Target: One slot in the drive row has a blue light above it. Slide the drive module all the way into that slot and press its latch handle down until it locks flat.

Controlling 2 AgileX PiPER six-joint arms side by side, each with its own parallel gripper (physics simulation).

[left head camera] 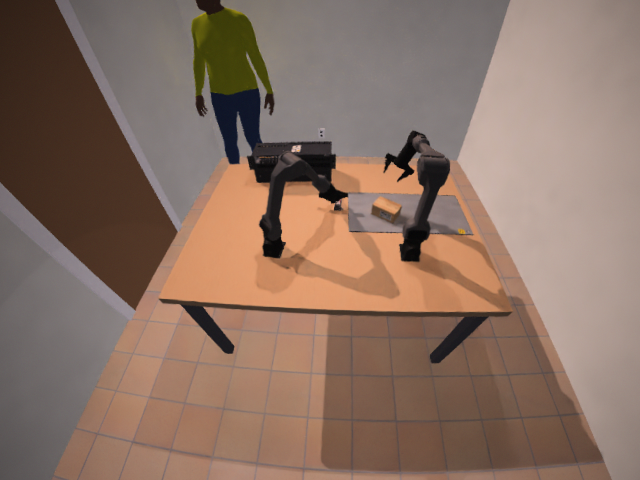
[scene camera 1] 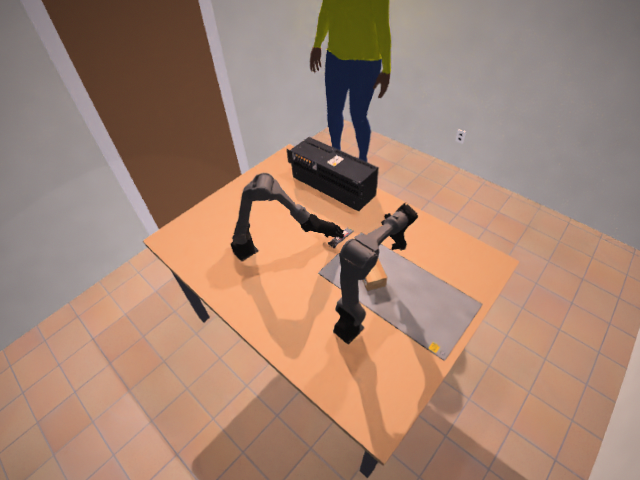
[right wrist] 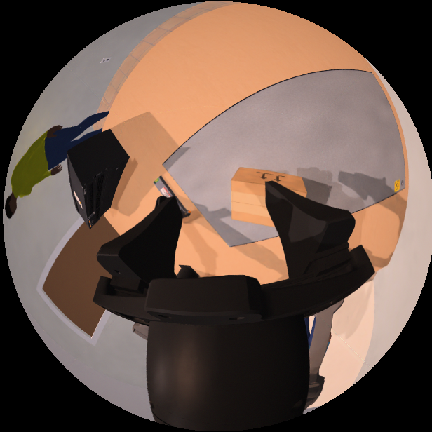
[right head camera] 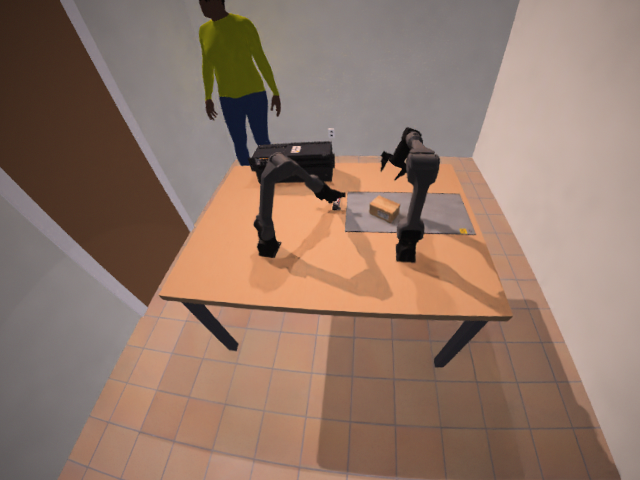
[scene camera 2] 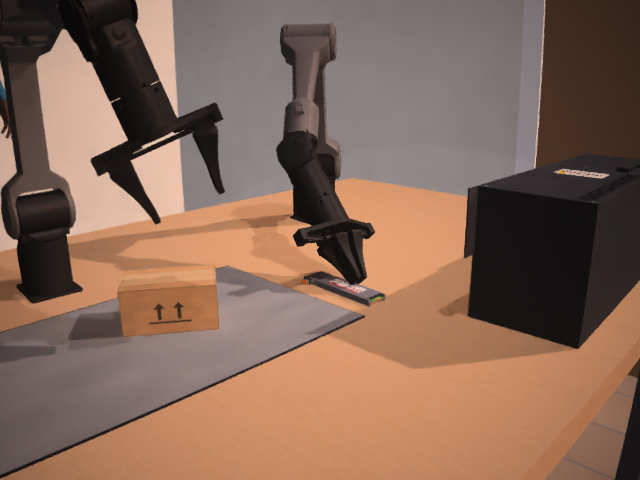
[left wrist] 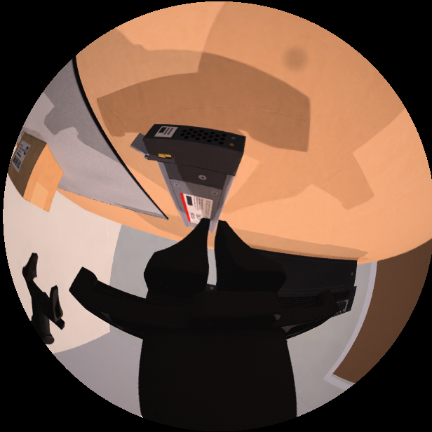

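The drive module [left head camera: 337,205] [scene camera 1: 340,238] [scene camera 2: 343,288] [right wrist: 166,191] lies flat on the table, label up, beside the mat's corner. In the left wrist view, the drive module [left wrist: 197,150] shows its perforated front, with the latch handle [left wrist: 139,143] sticking out. My left gripper [left head camera: 345,195] [scene camera 2: 359,281] [left wrist: 211,229] is shut and empty, its tips over the module's label. My right gripper [left head camera: 391,176] [scene camera 2: 189,207] [right wrist: 220,198] is open and empty, high above the table. The black chassis [left head camera: 279,148] [scene camera 1: 336,178] [scene camera 2: 527,248] has the drive row [scene camera 1: 302,159] at its left end. I cannot make out the blue light.
A cardboard box [left head camera: 386,209] [scene camera 2: 168,304] [right wrist: 250,200] stands on the grey mat [left head camera: 439,206] [scene camera 2: 248,335], below my right gripper. The chassis stands at the table's back left in the left head camera. A person [left head camera: 227,56] stands behind the table.
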